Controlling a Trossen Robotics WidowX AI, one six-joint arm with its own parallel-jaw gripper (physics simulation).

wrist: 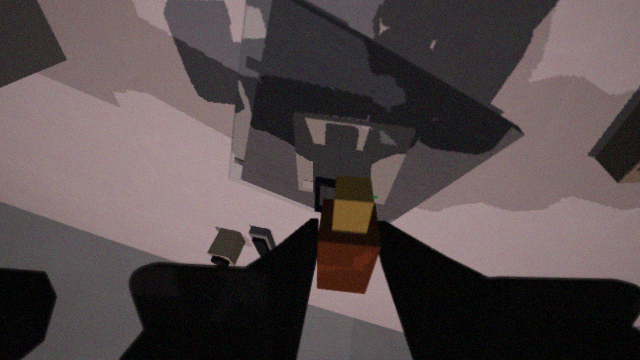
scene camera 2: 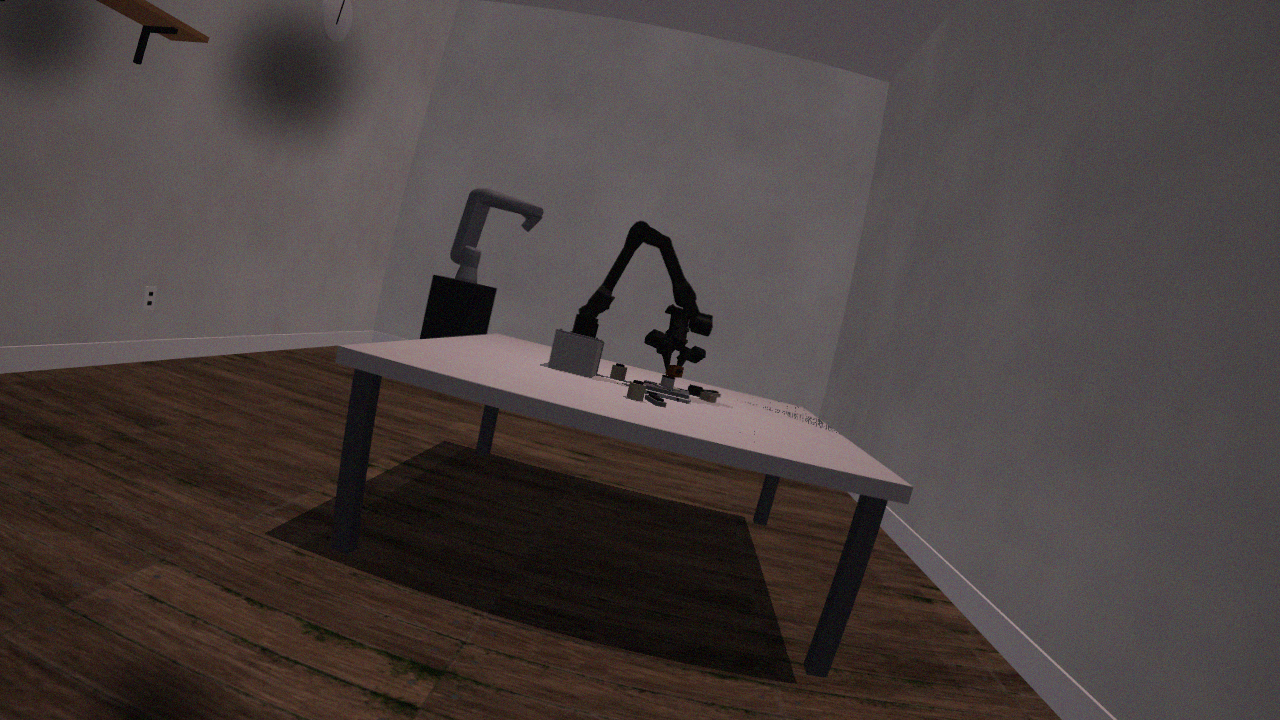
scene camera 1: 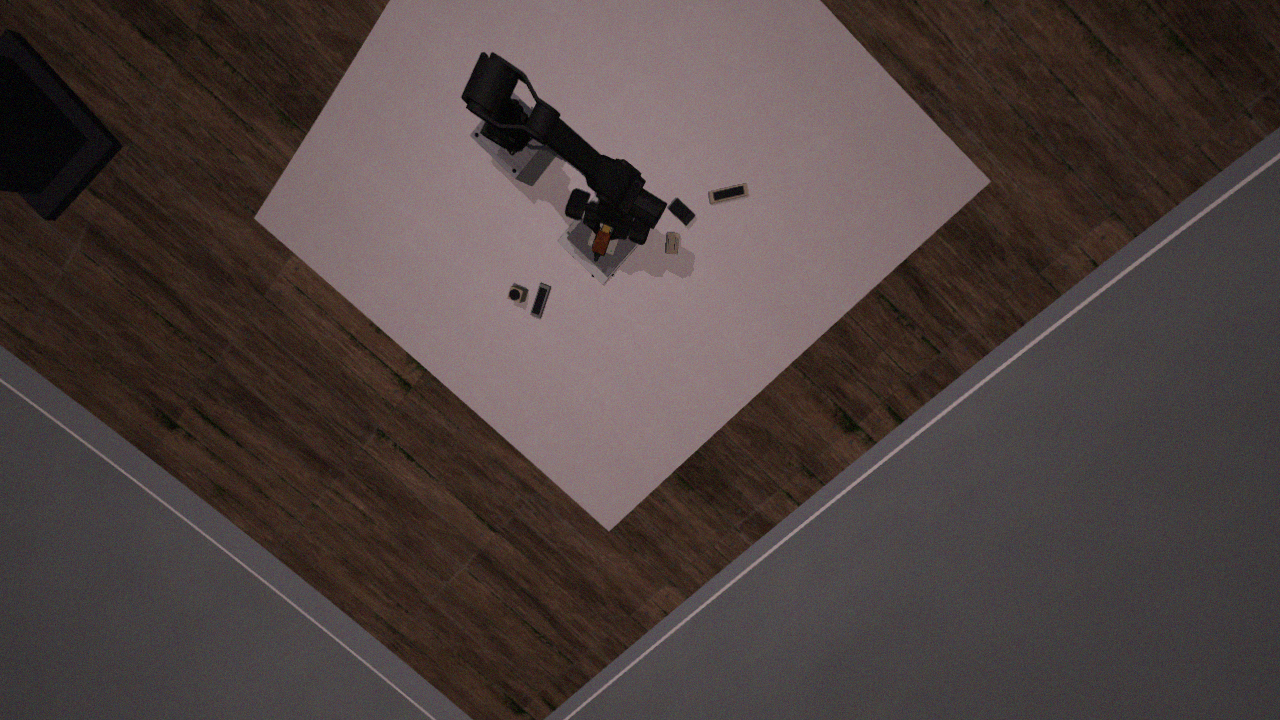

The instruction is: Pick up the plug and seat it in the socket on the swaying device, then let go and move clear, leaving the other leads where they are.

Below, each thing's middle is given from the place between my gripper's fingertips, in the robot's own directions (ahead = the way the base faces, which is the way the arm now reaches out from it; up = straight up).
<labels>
Now: hand 40 mm above the grey device (scene camera 1: 578,239), 20 mm to the left of it and 10 mm past it. From my hand the other things lie so: orange plug (wrist: 348,245) 10 mm to the right, 10 mm ahead; pale block (wrist: 612,156) 120 mm to the left, 110 mm ahead, 60 mm below.
</labels>
